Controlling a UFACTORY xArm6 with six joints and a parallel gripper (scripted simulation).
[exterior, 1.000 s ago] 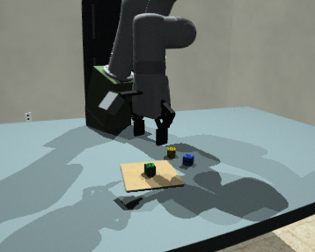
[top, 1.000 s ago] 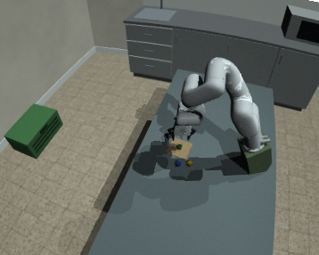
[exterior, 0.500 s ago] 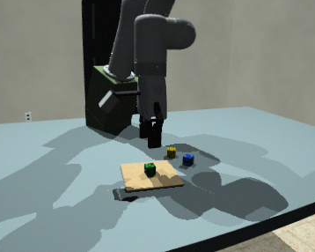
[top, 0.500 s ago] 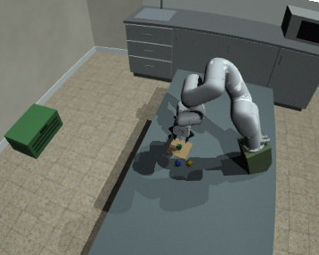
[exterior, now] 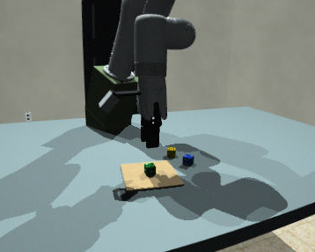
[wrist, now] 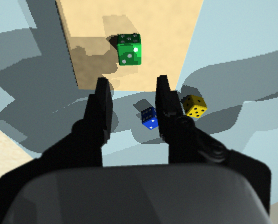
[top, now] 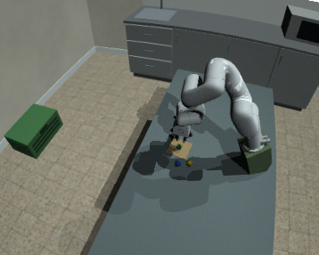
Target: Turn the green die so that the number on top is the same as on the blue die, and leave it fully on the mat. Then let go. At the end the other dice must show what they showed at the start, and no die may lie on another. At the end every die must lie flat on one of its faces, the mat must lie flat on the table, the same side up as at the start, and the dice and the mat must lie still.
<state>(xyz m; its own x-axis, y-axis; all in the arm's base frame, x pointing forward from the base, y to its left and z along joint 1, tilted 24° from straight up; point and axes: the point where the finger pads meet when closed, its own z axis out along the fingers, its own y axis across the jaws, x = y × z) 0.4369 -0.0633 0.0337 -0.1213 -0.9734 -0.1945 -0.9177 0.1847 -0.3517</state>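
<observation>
My gripper is now 90 mm above the green die. Also, from my hand: yellow die 80 mm behind, 110 mm to the left, 90 mm below; tan mat 100 mm below; blue die 10 mm behind, 130 mm to the left, 90 mm below.
</observation>
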